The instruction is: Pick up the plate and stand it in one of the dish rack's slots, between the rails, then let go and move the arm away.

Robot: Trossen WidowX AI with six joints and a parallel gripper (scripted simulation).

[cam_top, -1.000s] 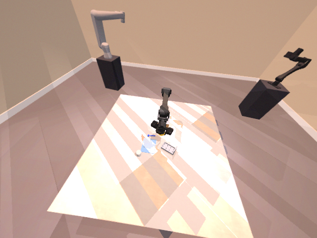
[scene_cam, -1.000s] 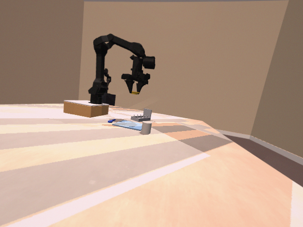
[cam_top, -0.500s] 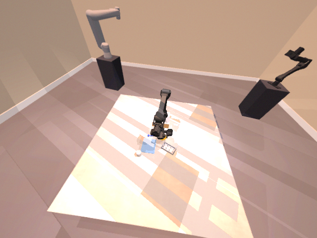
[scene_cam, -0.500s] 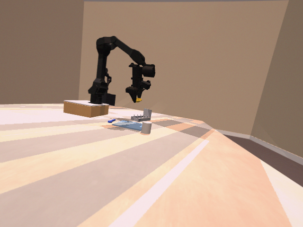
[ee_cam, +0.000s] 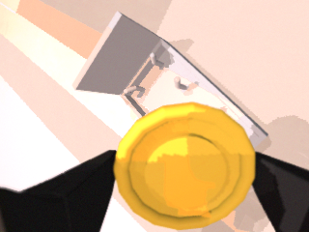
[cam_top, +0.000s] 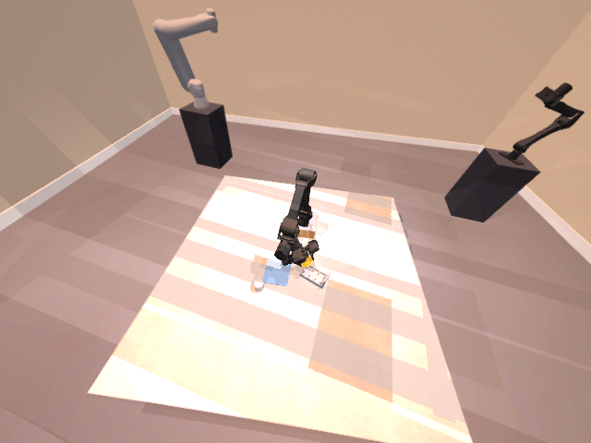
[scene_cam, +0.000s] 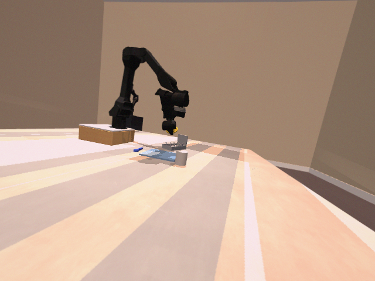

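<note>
My gripper tip is 5 cm to the right of the grey dish rack and 8 cm above it. Also, from my gripper tip: blue spoon 8 cm behind, 16 cm to the right, 10 cm below; yellow plate 1 cm above; cup 14 cm ahead, 20 cm to the right, 8 cm below.
</note>
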